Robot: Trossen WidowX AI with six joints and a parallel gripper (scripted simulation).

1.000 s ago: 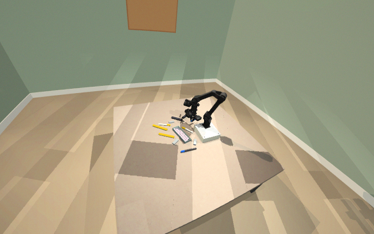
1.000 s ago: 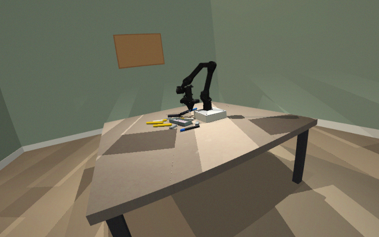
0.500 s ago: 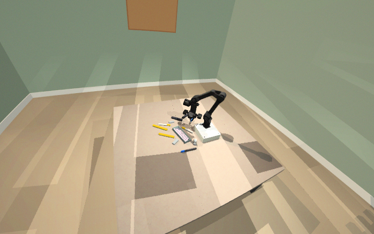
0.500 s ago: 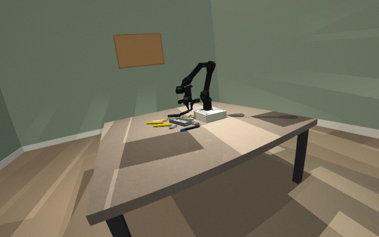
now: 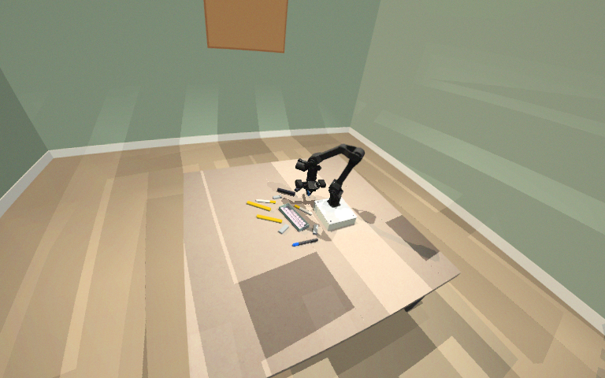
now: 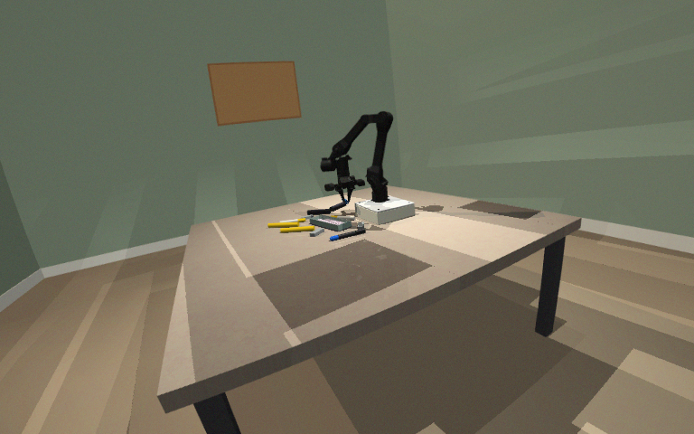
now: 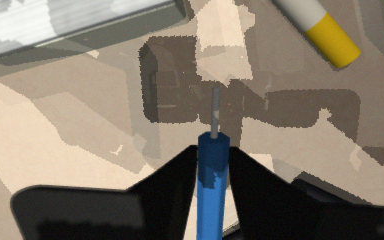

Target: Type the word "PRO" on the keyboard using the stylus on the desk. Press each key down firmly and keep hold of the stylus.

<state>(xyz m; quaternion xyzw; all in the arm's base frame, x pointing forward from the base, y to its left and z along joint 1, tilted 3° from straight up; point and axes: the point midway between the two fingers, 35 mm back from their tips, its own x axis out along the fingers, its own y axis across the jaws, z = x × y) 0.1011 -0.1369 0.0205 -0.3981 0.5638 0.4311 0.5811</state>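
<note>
Now: gripper tip 30 mm to the right of the grey stylus tip and 10 mm short of it. Also, from my gripper tip: grey block: 250 mm ahead, 170 mm to the left, 50 mm below; then blue stylus: right at my gripper tip; then blue-capped dark pen: 290 mm to the left, 210 mm ahead, 50 mm below.
</note>
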